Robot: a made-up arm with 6 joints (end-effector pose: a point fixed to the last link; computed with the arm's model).
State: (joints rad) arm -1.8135 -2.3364 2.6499 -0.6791 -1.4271 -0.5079
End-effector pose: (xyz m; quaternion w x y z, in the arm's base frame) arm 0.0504 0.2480 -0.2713 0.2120 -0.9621 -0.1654 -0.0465
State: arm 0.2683 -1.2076 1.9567 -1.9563 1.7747 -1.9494
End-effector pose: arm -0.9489 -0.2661 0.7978 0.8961 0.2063 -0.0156 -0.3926
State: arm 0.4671 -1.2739 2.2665 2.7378 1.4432 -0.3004
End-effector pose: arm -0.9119 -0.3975 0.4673 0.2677 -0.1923 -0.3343 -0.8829
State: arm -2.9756 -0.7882 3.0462 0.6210 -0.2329 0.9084
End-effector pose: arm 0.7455 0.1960 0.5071 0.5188 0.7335 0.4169 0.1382
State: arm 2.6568 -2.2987 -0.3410 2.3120 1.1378 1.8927
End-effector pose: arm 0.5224 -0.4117 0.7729 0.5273 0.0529 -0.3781 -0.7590
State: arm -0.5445 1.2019 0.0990 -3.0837 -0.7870 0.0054
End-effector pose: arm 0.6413 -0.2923 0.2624 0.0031 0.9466 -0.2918 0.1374
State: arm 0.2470 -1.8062 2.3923 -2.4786 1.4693 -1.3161
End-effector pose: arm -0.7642 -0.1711 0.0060 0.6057 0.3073 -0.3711 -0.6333
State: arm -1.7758 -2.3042 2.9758 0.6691 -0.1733 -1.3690
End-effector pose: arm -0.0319 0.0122 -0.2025 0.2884 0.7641 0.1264 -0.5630
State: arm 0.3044 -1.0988 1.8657 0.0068 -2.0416 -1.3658
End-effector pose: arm -0.8827 -0.3637 0.9148 0.6364 0.4987 -0.0688 0.5844
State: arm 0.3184 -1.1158 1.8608 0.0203 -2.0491 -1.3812
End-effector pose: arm -0.8829 -0.3781 0.9009 0.6236 0.5075 -0.0688 0.5906
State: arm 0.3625 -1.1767 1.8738 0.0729 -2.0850 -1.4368
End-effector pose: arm -0.8852 -0.4251 0.8334 0.5736 0.5356 -0.0779 0.6149
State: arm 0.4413 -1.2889 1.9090 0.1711 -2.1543 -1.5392
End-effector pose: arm -0.8722 -0.5060 0.6999 0.4689 0.5818 -0.0918 0.6582
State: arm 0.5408 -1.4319 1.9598 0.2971 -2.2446 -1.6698
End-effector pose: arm -0.8213 -0.5940 0.5243 0.3141 0.6274 -0.0966 0.7060
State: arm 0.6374 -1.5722 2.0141 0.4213 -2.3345 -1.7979
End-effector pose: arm -0.7374 -0.6548 0.3529 0.1435 0.6521 -0.0855 0.7395
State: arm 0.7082 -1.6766 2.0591 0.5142 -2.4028 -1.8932
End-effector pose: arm -0.6568 -0.6782 0.2289 0.0081 0.6541 -0.0672 0.7534
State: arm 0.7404 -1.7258 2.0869 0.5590 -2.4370 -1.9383
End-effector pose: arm -0.6137 -0.6800 0.1702 0.0582 -0.6484 0.0565 -0.7569
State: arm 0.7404 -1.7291 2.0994 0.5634 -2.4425 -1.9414
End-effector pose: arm -0.6093 -0.6760 0.1617 0.0646 -0.6455 0.0575 -0.7588
